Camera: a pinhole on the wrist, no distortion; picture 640 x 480 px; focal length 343.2 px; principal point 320.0 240.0 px. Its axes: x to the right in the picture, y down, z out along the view. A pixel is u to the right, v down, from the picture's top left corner.
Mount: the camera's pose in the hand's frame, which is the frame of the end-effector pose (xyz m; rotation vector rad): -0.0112 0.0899 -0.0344 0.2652 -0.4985 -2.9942
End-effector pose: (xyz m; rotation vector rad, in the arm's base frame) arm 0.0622 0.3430 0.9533 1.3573 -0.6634 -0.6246
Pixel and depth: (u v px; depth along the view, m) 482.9 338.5 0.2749
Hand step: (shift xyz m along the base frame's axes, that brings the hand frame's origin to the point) -0.2909 -0.0043 0.0934
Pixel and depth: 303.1 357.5 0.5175
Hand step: -0.4242 -0.2760 0.1291
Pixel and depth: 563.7 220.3 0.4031
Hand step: -0.4566 0.1033 0.2032
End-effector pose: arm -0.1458 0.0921 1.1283 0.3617 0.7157 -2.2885
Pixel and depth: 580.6 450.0 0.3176
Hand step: 0.1790 0.0047 0.3714
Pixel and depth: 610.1 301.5 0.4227
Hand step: 0.3686 -0.0212 0.4157
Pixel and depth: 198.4 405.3 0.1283
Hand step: 0.0383 -0.1198 0.0548
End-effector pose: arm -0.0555 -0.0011 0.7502 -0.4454 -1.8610 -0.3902
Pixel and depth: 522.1 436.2 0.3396
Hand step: -0.1862 0.1100 -0.3449
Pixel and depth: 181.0 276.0 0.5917
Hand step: -0.3886 0.4994 -0.0591
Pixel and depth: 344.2 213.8 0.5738
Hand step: -0.1976 0.4757 -0.2892
